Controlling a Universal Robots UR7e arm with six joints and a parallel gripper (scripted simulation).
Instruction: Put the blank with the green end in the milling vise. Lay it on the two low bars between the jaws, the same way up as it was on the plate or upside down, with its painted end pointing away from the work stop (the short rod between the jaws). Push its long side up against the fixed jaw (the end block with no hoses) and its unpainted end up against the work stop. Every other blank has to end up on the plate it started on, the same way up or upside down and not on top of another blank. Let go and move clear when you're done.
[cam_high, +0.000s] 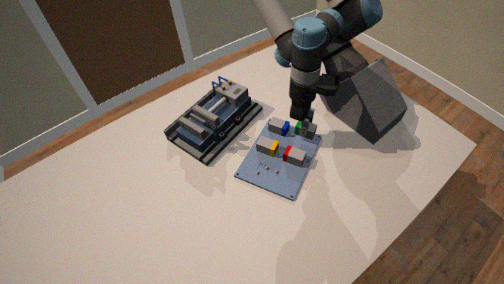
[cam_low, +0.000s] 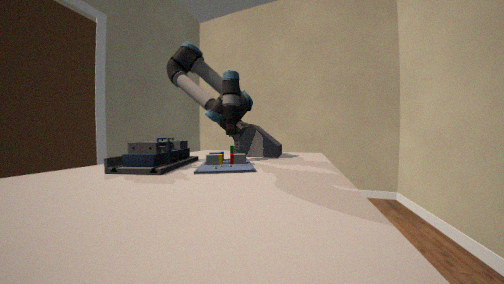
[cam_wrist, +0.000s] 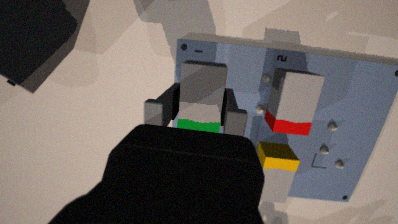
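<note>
The dark work stop rod is 230 mm ahead of my hand, 200 mm to the right of it and 20 mm above it. The rest, counted from my hand: blue-ended blank (30 mm ahead, 80 mm to the right, 50 mm below); green-end blank (20 mm below); red-ended blank (90 mm ahead, 30 mm to the left, 50 mm below).
</note>
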